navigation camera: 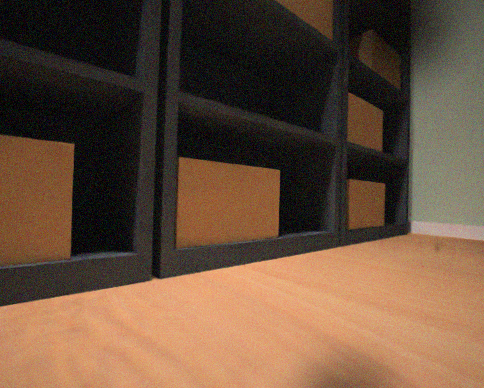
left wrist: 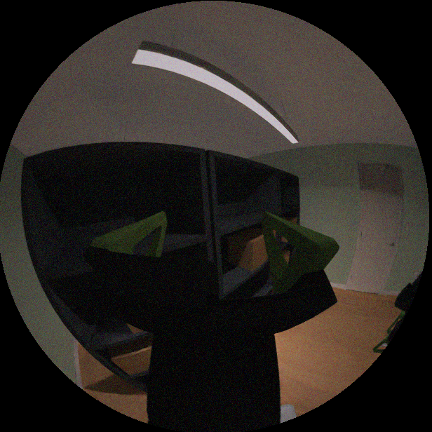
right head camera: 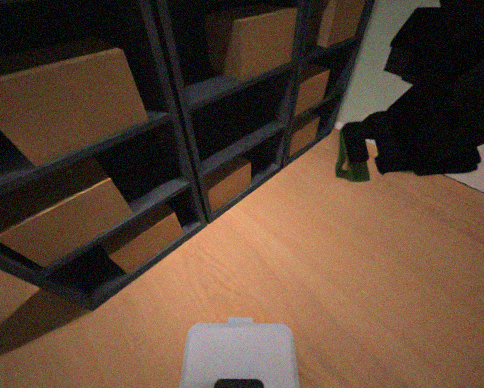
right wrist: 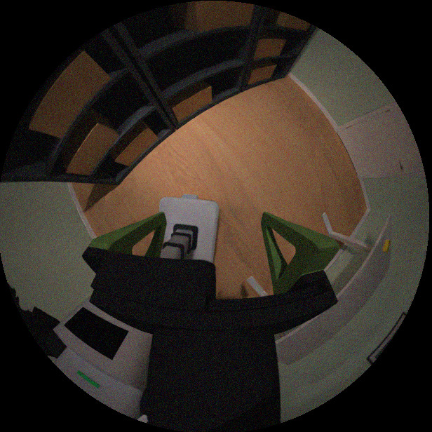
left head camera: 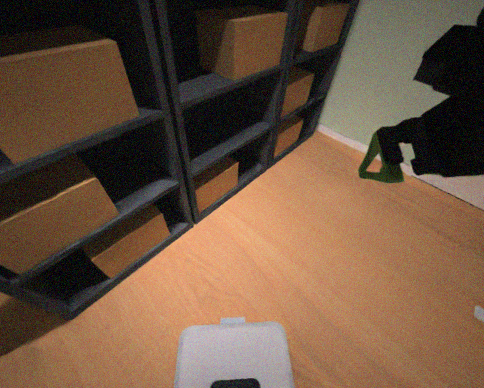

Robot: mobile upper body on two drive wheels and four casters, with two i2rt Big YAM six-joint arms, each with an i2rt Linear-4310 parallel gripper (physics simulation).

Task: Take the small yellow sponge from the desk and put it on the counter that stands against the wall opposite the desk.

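Frame: origin at the left arm's base, x ahead, y left, z up, level; millimetres.
Seen in the pictures: right gripper, between the fingertips: (right head camera: 368, 170) (left head camera: 387, 171).
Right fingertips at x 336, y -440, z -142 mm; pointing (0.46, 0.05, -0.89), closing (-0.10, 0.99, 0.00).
Observation:
A point is followed by its place in that frame.
The small yellow sponge (right wrist: 386, 245) shows at the right edge of the right wrist view, at the far end of the pale desk (right wrist: 350, 311). My right gripper (right wrist: 213, 216) (left head camera: 381, 167) {x 336, y -440, z -142 mm} (right head camera: 354, 162) {x 336, y -440, z -142 mm} is open and empty, well away from the sponge. In the left wrist view, my left gripper (left wrist: 213, 216) is open and empty, with its fingers in front of the dark shelves. The desk and sponge do not show in the two head camera views or the navigation view. I cannot make out the counter in any view.
A tall dark shelf unit (left head camera: 176, 117) {x 1075, y 42, z -478 mm} (right head camera: 183, 117) {x 1074, y 46, z -466 mm} (left wrist: 204, 190) (right wrist: 142, 80) (navigation camera: 151, 150) with cardboard boxes (left head camera: 257, 45) (navigation camera: 227, 202) stands ahead and left. My pale grey base (left head camera: 232, 352) {x 201, y -218, z -1150 mm} (right wrist: 202, 215) is near it. A pale door (left wrist: 375, 235) (right wrist: 380, 150) is in the wall at the right.

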